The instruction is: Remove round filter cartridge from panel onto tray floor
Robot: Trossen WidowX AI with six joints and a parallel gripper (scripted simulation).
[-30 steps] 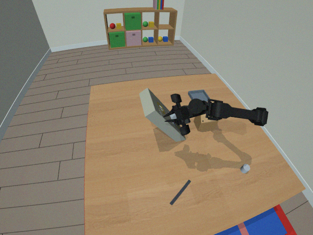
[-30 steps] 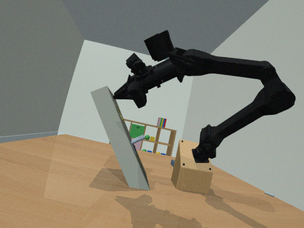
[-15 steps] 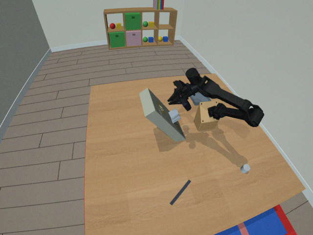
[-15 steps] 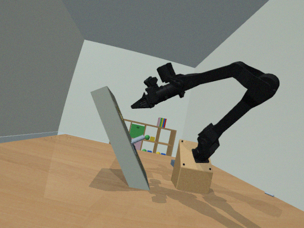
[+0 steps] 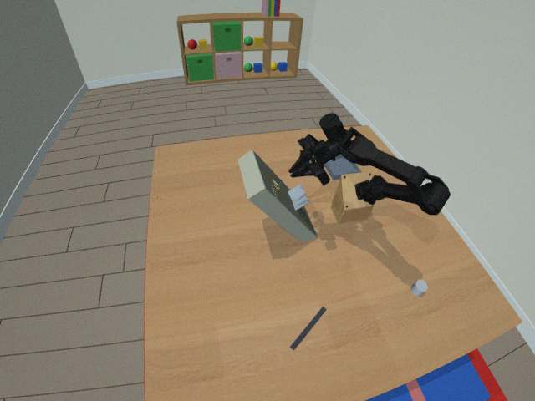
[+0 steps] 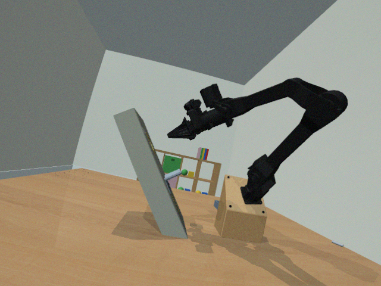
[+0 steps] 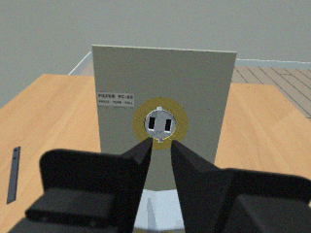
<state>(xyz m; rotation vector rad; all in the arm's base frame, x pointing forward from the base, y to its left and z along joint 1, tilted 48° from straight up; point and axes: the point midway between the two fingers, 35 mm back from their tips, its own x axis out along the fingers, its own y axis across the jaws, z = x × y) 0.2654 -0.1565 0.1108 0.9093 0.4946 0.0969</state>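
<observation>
Right now the round grey filter cartridge is 6 cm ahead of my gripper tip, 1 cm to the right of it and 5 cm below it. From my gripper tip the other things lie so: grey service panel (1 cm ahead, 12 cm below); then small grey bracket (4 cm behind, 14 cm below); then grey-blue tray (41 cm behind, 25 cm to the right, 26 cm below).
</observation>
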